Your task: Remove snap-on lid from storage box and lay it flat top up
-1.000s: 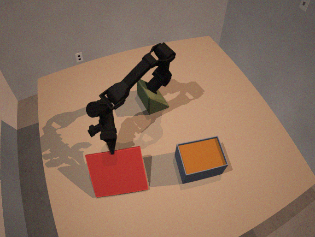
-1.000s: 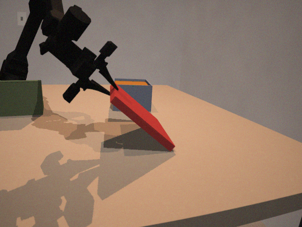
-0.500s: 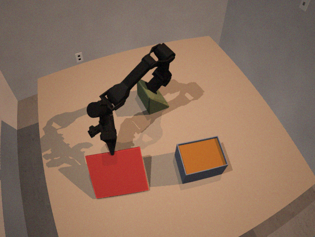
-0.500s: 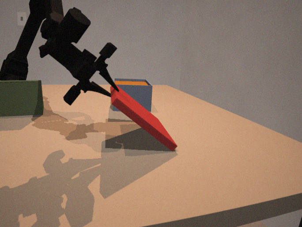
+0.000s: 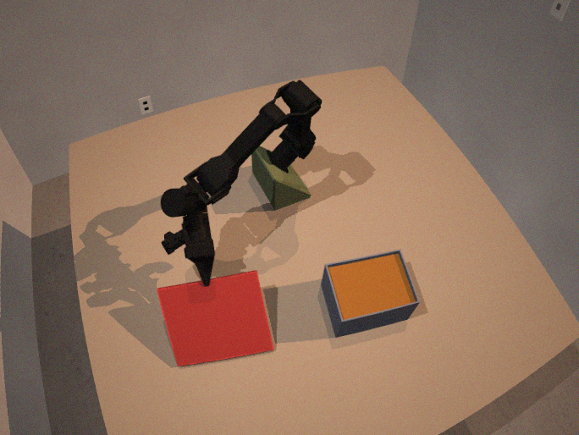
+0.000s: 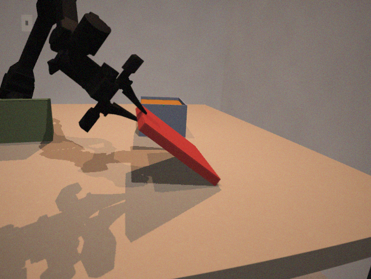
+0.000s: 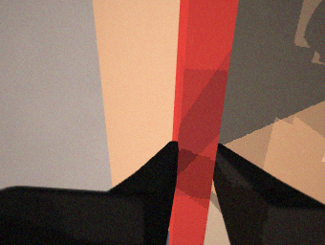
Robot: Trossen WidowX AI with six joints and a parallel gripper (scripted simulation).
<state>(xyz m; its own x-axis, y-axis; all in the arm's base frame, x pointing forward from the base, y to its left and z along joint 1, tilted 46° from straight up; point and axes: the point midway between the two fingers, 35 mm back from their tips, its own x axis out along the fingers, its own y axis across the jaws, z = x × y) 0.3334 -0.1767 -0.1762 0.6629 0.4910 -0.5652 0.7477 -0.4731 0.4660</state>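
The red lid is 100 mm ahead of my hand and 70 mm below it. Round my hand: blue storage box 110 mm ahead, 360 mm to the left, 80 mm below.
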